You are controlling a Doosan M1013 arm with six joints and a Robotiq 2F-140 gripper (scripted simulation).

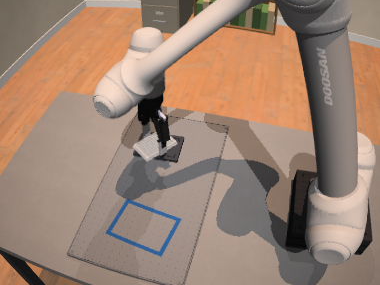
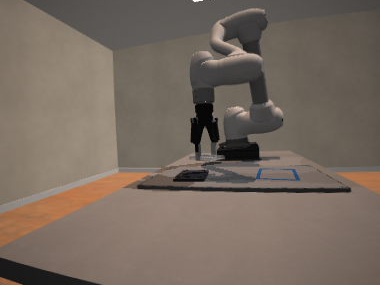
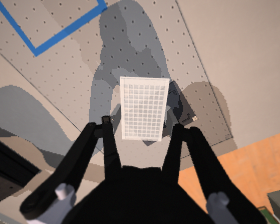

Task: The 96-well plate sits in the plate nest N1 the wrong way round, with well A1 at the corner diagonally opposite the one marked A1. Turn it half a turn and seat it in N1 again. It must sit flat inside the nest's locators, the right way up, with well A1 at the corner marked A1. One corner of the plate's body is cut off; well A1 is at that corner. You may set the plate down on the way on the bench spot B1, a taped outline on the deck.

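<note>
My hand is 1 cm short of the plate nest N1, 6 cm to the left of it and 9 cm above it. The rest, counted from my hand: corner mark 9 cm ahead, 11 cm to the right, 9 cm below; then white 96-well plate 2 cm below.
</note>
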